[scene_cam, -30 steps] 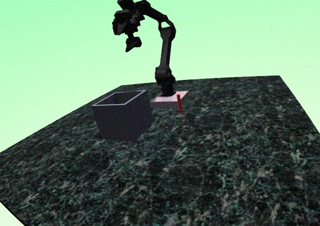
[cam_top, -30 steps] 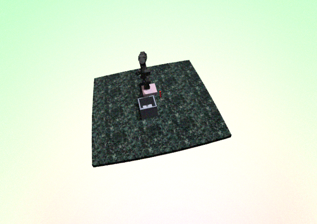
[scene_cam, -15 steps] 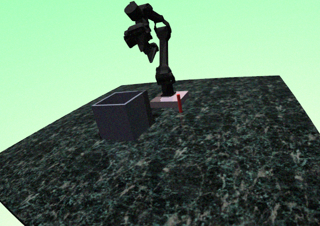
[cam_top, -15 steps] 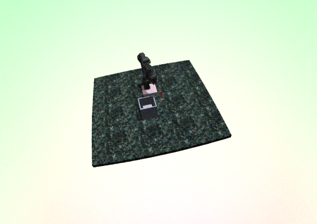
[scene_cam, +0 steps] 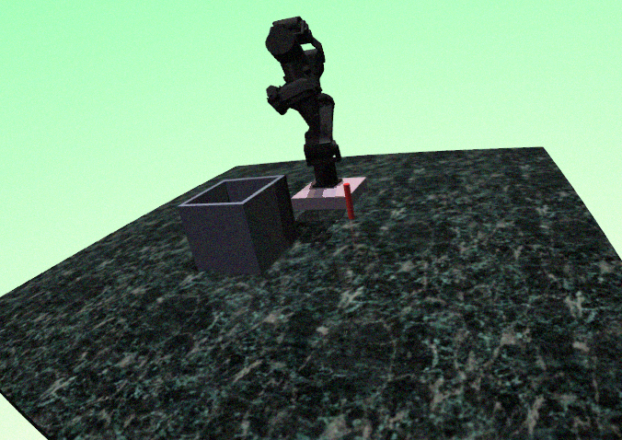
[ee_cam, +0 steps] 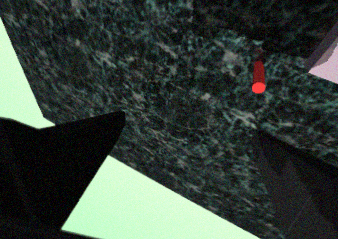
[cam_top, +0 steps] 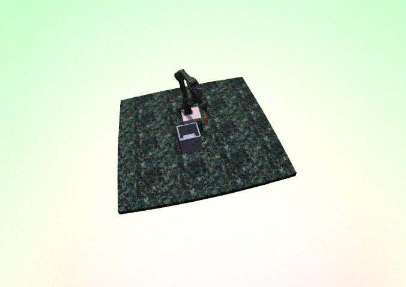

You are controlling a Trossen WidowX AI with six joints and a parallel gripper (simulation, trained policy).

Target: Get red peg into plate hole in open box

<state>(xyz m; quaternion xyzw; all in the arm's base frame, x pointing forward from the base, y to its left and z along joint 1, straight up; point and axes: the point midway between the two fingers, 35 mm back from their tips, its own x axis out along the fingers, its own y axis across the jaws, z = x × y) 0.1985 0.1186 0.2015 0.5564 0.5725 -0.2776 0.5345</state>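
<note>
Now: gripper tip 160 mm above the red peg and 50 mm past it. From my gripper tip the other things lie so: pale plate (150 mm below, 140 mm to the right, 140 mm ahead).
</note>
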